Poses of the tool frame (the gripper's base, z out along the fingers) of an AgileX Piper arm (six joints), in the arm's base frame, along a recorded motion.
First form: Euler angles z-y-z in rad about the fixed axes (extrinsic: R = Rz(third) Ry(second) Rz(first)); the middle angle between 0 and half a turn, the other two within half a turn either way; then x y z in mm.
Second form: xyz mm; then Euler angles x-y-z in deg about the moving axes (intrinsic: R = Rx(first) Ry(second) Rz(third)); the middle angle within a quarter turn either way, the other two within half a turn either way. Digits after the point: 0 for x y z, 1 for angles.
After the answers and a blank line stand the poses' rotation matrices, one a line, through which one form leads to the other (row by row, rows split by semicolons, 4 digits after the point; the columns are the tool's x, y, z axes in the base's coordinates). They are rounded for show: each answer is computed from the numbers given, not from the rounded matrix.
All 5 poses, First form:
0.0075, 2.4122, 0.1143, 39, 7, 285
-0.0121, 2.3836, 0.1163, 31, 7, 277
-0.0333, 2.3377, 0.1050, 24, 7, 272
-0.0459, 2.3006, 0.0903, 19, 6, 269
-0.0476, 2.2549, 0.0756, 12, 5, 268
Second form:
39, 7, 285, -174.2, 41.5, 171.7
31, 7, 277, -173.7, 43.1, 170.2
24, 7, 272, -173.8, 45.7, 169.5
19, 6, 269, -174.2, 47.9, 169.6
12, 5, 268, -174.7, 50.6, 170.4

-0.7415 -0.1085 0.6621; -0.0776 0.9941 0.0760; -0.6664 0.0050 -0.7456
-0.7199 -0.1248 0.6828; -0.0963 0.9922 0.0798; -0.6874 -0.0083 -0.7262
-0.6862 -0.1277 0.7161; -0.1058 0.9915 0.0755; -0.7197 -0.0240 -0.6939
-0.6592 -0.1205 0.7423; -0.1058 0.9921 0.0672; -0.7445 -0.0342 -0.6667
-0.6259 -0.1054 0.7728; -0.0951 0.9937 0.0585; -0.7741 -0.0369 -0.6320

